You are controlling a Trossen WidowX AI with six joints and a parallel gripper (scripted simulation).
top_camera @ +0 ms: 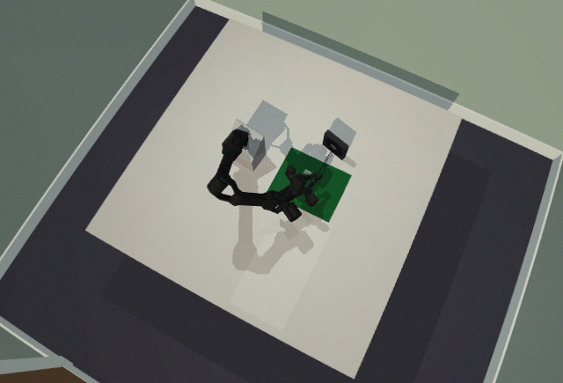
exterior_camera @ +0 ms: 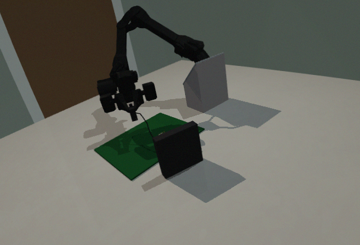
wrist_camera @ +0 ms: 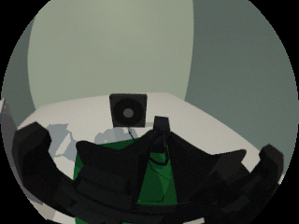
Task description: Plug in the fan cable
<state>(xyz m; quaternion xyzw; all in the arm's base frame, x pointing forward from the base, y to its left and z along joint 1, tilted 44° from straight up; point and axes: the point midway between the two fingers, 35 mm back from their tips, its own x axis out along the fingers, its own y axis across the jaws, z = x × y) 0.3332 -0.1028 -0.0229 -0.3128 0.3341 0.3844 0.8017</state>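
Now: the green board 30 mm behind my gripper tip and 140 mm below it. From my gripper tip the other things lie so: pale fan header (50 mm behind, 50 mm to the left, 130 mm below); dark plug (10 mm below); black square fan (10 mm ahead, 190 mm to the left, 70 mm below).
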